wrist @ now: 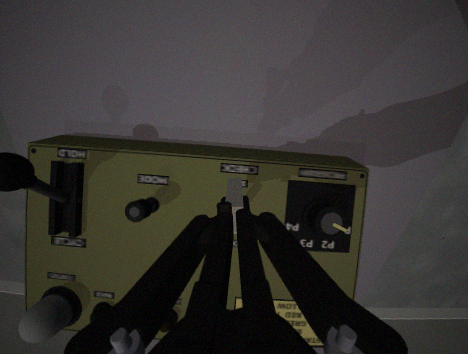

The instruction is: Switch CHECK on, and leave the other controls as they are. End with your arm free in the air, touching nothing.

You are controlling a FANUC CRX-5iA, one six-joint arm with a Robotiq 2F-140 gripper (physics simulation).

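Frame: origin at the arm's base, x back, y right, z up, level; metres.
Seen in the pictures: gripper, fingertip midpoint: (235,188).
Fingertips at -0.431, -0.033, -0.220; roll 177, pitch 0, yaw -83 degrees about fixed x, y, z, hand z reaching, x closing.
Pixels of each thing's top centre, then the offset from my fingertips to it, as dx, dy, dz. "*": a spot on its surface instead.
- CHECK label at its top centre: (239,169) +0.007, -0.005, -0.043
- black MODE control at a spot on its surface: (141,207) * -0.025, +0.107, +0.017
- CYCLE lever at a spot on its surface: (15,172) * +0.019, +0.217, +0.041
- PROGRAM dial at a spot on its surface: (330,222) * -0.035, -0.123, +0.008
- pale rounded knob at a spot on its surface: (45,317) * -0.171, +0.230, +0.070
- yellow notice at a spot on its surface: (292,312) * -0.183, -0.100, +0.034
An olive control panel (190,265) shows in the wrist view, with its lettering upside down. The CHECK label (239,169) is near its upper edge. The CHECK switch itself cannot be made out; the fingers cover the area below its label. Two small labels there are partly hidden. My gripper (235,188) is shut and empty, its pale fingertips over the panel just below the CHECK label. Whether the tips touch anything cannot be told.
A black MODE control (141,207) and a ball-ended HOLD/CYCLE lever (15,172) are left of the fingers. The PROGRAM dial (330,222) is right. A pale rounded knob (45,317) sticks out at lower left. A yellow notice (292,312) is partly hidden by the gripper.
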